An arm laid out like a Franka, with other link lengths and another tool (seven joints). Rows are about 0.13 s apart.
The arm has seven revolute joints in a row. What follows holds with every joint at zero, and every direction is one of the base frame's.
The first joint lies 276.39 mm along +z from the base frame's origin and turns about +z.
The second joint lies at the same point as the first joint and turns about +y.
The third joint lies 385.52 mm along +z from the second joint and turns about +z.
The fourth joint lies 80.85 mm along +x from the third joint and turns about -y.
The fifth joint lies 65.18 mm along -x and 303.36 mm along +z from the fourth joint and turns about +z.
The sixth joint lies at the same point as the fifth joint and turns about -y.
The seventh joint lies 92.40 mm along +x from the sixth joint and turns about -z.
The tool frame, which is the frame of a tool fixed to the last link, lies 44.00 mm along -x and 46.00 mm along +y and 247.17 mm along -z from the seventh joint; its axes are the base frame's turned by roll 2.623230, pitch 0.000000 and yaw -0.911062 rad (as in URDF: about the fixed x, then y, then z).
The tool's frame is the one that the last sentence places.
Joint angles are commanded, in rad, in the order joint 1, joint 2, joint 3, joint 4, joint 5, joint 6, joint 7. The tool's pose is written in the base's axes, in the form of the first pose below.
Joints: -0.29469, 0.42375, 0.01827, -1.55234, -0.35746, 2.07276, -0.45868
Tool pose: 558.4 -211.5 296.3 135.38 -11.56 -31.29
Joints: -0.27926, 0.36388, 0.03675, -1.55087, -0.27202, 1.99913, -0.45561
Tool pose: 548.4 -174.4 324.8 139.52 -9.79 -33.33
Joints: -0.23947, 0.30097, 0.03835, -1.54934, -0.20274, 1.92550, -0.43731
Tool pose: 536.7 -133.5 355.3 142.71 -8.33 -34.60
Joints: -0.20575, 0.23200, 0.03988, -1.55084, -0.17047, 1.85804, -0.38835
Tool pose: 520.4 -101.9 387.9 144.50 -8.07 -36.71
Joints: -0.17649, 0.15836, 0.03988, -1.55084, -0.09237, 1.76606, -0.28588
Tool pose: 497.5 -59.6 420.6 148.22 -5.47 -42.71
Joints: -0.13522, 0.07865, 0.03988, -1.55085, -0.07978, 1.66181, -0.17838
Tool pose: 465.9 -27.1 453.8 148.27 -4.30 -47.03
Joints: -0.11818, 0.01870, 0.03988, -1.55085, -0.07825, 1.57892, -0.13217
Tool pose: 436.6 -14.0 476.8 147.51 -3.50 -49.01
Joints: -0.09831, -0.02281, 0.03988, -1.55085, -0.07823, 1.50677, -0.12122
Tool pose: 410.9 -3.1 491.3 146.25 -2.36 -48.76
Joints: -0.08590, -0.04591, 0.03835, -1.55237, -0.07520, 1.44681, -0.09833
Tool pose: 391.7 4.3 497.9 144.80 -0.86 -49.66
